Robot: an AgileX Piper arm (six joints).
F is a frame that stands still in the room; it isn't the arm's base.
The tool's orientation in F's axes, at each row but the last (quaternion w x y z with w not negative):
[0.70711 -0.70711 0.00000 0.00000]
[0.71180 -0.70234 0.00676 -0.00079]
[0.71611 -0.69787 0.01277 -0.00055]
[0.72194 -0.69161 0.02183 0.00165]
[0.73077 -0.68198 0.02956 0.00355]
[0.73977 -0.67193 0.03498 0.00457]
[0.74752 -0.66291 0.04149 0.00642]
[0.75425 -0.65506 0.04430 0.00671]
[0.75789 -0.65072 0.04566 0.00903]
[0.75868 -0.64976 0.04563 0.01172]
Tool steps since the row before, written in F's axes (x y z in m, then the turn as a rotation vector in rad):
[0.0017 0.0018 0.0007 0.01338 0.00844 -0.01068]
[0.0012 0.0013 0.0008 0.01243 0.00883 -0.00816]
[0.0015 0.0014 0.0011 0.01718 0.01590 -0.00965]
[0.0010 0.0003 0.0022 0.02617 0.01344 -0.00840]
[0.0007 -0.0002 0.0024 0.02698 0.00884 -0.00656]
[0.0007 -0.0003 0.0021 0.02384 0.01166 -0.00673]
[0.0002 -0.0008 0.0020 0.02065 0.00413 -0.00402]
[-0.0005 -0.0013 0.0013 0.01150 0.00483 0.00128]
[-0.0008 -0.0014 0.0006 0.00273 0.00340 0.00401]
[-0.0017 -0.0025 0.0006 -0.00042 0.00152 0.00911]
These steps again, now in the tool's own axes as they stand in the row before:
[0.0017 -0.0007 0.0018 0.01338 0.01068 0.00844]
[0.0012 -0.0008 0.0013 0.01240 0.00817 0.00885]
[0.0015 -0.0011 0.0015 0.01705 0.00977 0.01597]
[0.0009 -0.0022 0.0004 0.02606 0.00812 0.01383]
[0.0006 -0.0024 0.0000 0.02694 0.00593 0.00940]
[0.0006 -0.0022 -0.0001 0.02370 0.00654 0.01205]
[0.0001 -0.0021 -0.0005 0.02067 0.00315 0.00473]
[-0.0005 -0.0014 -0.0011 0.01113 -0.00136 0.00562]
[-0.0008 -0.0007 -0.0013 0.00224 -0.00363 0.00411]
[-0.0016 -0.0008 -0.0025 -0.00125 -0.00870 0.00286]

